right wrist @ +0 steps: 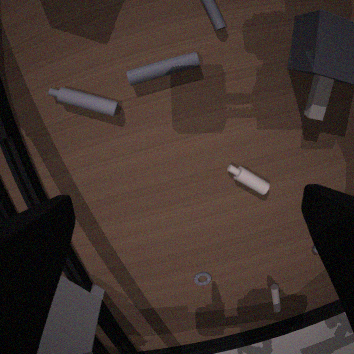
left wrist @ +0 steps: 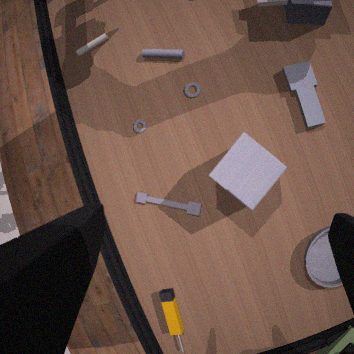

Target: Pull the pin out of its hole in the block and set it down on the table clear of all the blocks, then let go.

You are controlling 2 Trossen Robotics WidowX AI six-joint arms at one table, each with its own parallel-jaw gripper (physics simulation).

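Places are measured from the left arm's base along level axes (x ahead, y left, z up), in metres.
Pixels of known places: left gripper, fingertip midpoint: (left wrist: pixel 223 222); right gripper, fingertip midpoint: (right wrist: pixel 189 203).
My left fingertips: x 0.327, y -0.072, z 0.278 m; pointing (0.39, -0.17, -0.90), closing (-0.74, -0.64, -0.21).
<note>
For each thing: its top centre in the pictures, then the offset to it from my left fingertips.
- dark grey block, middle of its top: (right wrist: pixel 343 48) 0.258 m down, 0.114 m ahead, 0.292 m right
- light grey square block, middle of its top: (left wrist: pixel 247 170) 0.238 m down, 0.009 m ahead, 0.025 m right
- T-shaped grey piece, middle of its top: (left wrist: pixel 306 92) 0.304 m down, 0.021 m ahead, 0.167 m right
- grey bar, middle of its top: (left wrist: pixel 166 202) 0.312 m down, 0.061 m ahead, 0.085 m left
- round dish, middle of its top: (left wrist: pixel 335 257) 0.300 m down, 0.169 m back, 0.028 m right
- yellow screwdriver, middle of its top: (left wrist: pixel 173 325) 0.300 m down, 0.078 m back, 0.216 m left
- stepped grey cylinder, middle of its top: (right wrist: pixel 79 100) 0.302 m down, 0.347 m ahead, 0.408 m right
- grey rod, middle of its top: (right wrist: pixel 162 68) 0.302 m down, 0.264 m ahead, 0.376 m right
- white stepped peg, middle of its top: (right wrist: pixel 249 180) 0.302 m down, 0.269 m ahead, 0.223 m right
- ring, middle of its top: (right wrist: pixel 202 278) 0.316 m down, 0.403 m ahead, 0.133 m right
A dark grey block (left wrist: pixel 308 12) (right wrist: pixel 320 45) stands at the top right of both views. A pale, flat-sided pin (right wrist: pixel 320 97) sticks out of its side in the right wrist view; a pale piece beside the block also shows at the top edge of the left wrist view. How deep the pin sits is hidden. A light grey square block (left wrist: pixel 247 170) stands right of centre in the left wrist view. My left gripper (left wrist: pixel 223 222) is open and empty above the table, near the light block. My right gripper (right wrist: pixel 189 203) is open and empty, below and left of the dark block in its view.
Left wrist view: T-shaped grey piece (left wrist: pixel 306 95), grey bar (left wrist: pixel 167 202), round dish (left wrist: pixel 322 260), yellow screwdriver (left wrist: pixel 172 315), rings (left wrist: pixel 185 90) (left wrist: pixel 135 126), rod (left wrist: pixel 163 53). Right wrist view: stepped grey cylinder (right wrist: pixel 87 101), grey rod (right wrist: pixel 162 68), white stepped peg (right wrist: pixel 251 181), ring (right wrist: pixel 197 278).
</note>
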